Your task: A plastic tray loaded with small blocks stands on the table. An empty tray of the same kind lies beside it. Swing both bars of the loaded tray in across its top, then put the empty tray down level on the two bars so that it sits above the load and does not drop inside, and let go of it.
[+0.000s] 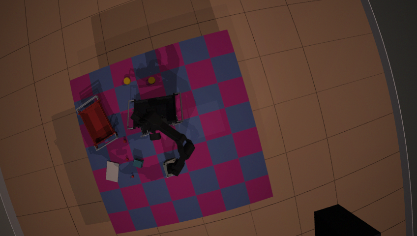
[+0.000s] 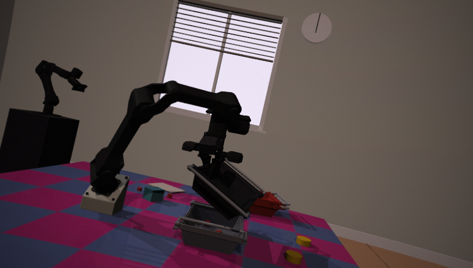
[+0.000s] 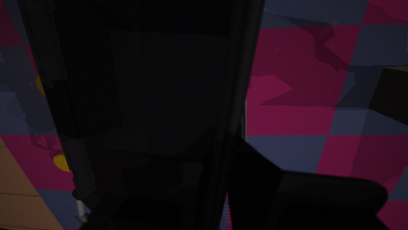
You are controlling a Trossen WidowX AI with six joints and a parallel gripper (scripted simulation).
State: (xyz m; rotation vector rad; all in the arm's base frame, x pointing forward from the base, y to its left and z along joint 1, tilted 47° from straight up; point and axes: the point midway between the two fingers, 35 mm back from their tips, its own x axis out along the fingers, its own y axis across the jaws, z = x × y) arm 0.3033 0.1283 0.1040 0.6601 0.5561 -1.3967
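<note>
Right now the dark tray is 8 cm ahead of my gripper tip. Round my gripper tip: teal cube 26 cm behind, 23 cm to the left, 15 cm below; white plate 47 cm to the left, 30 cm behind, 17 cm below.
</note>
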